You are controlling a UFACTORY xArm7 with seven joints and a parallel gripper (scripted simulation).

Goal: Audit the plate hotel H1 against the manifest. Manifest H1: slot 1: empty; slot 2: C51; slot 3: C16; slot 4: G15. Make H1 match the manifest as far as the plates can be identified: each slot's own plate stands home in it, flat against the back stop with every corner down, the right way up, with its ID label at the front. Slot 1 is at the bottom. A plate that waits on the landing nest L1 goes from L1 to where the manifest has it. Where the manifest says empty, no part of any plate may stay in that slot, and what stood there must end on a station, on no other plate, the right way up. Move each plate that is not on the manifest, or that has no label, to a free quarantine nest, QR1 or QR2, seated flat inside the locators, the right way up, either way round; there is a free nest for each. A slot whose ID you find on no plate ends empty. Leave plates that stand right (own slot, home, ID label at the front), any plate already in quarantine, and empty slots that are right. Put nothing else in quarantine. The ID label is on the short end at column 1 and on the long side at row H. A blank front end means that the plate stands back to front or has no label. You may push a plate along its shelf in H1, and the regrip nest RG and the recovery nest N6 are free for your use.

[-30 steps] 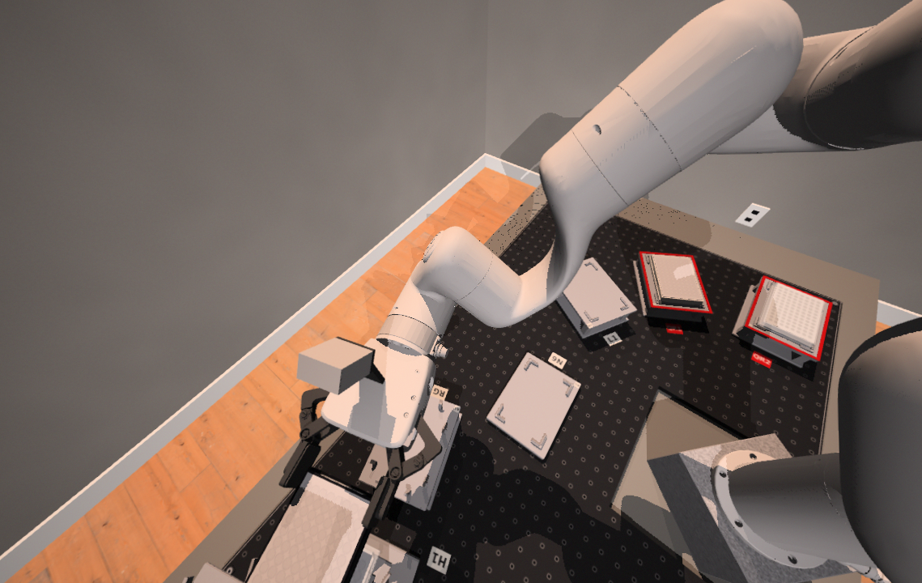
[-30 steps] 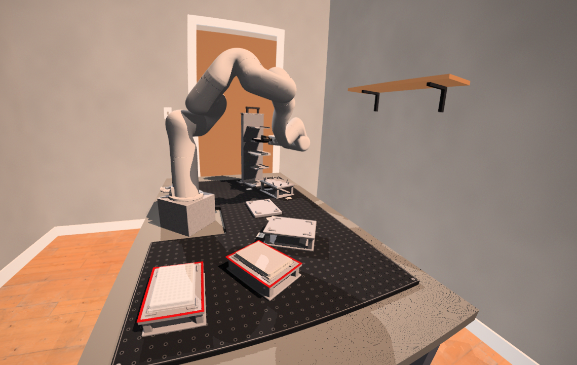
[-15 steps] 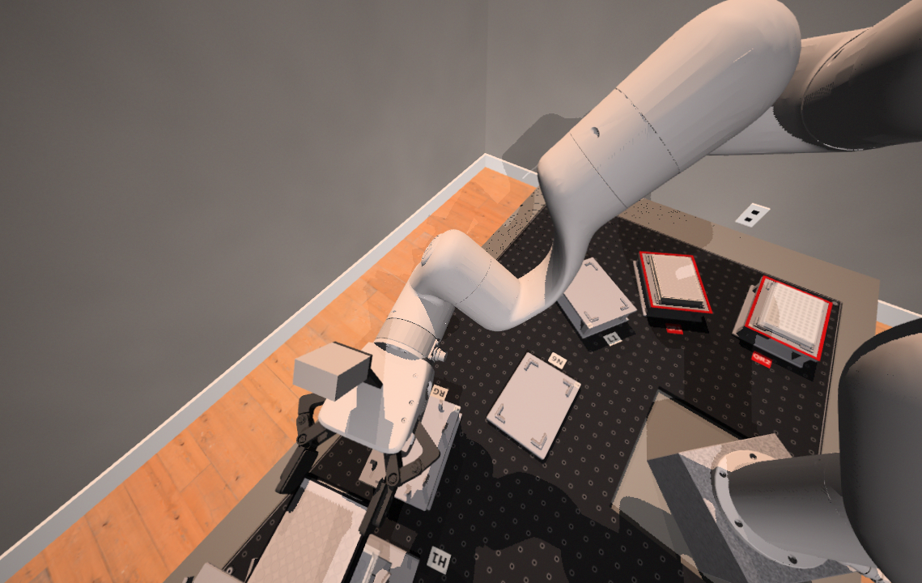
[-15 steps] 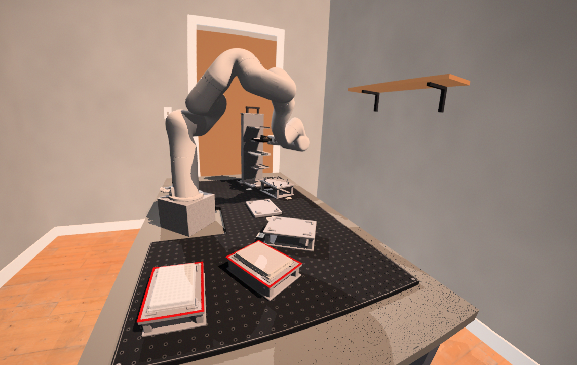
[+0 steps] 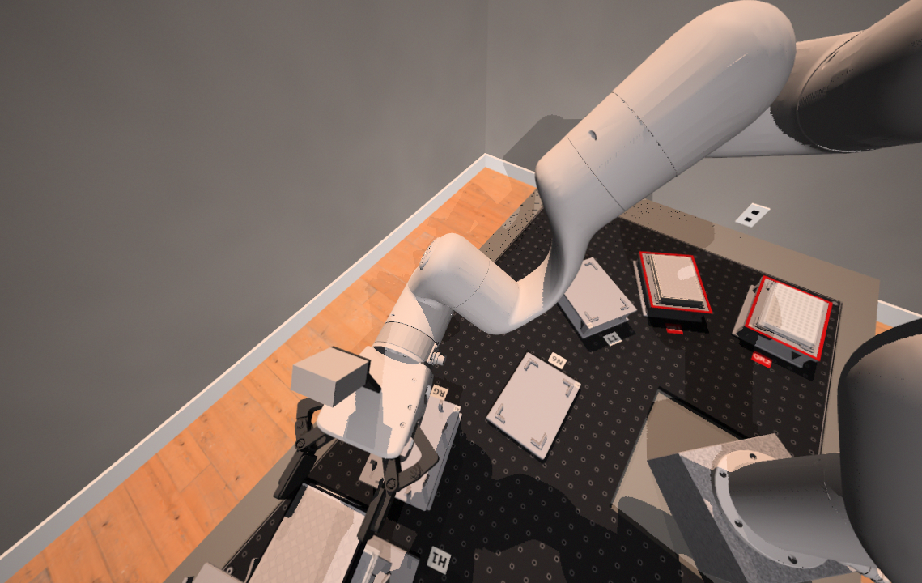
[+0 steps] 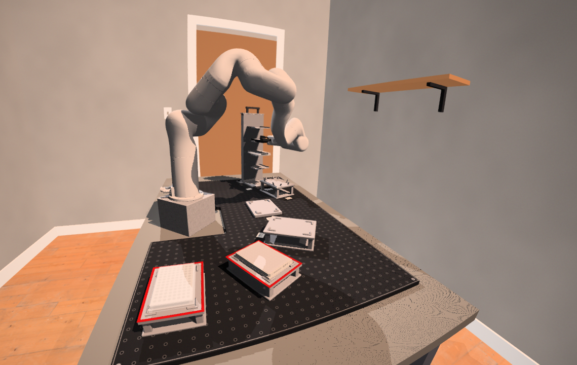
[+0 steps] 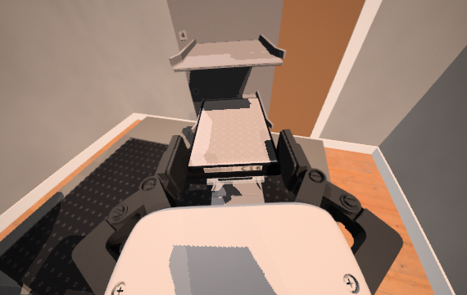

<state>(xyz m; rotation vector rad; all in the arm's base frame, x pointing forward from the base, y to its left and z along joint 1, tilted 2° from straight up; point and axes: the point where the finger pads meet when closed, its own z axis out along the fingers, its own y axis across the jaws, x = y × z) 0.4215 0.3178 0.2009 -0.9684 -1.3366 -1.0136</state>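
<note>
My gripper is now 50 mm to the right of the dark plate, 20 mm past it and 20 mm above it. From my hand the other things lie so: clear plate labelled C51 (100 mm below, 90 mm to the left, 30 mm behind); slot tag 4 (140 mm to the left, 100 mm behind, 60 mm above); plate hotel H1 (170 mm to the left, 80 mm below, 50 mm behind).
</note>
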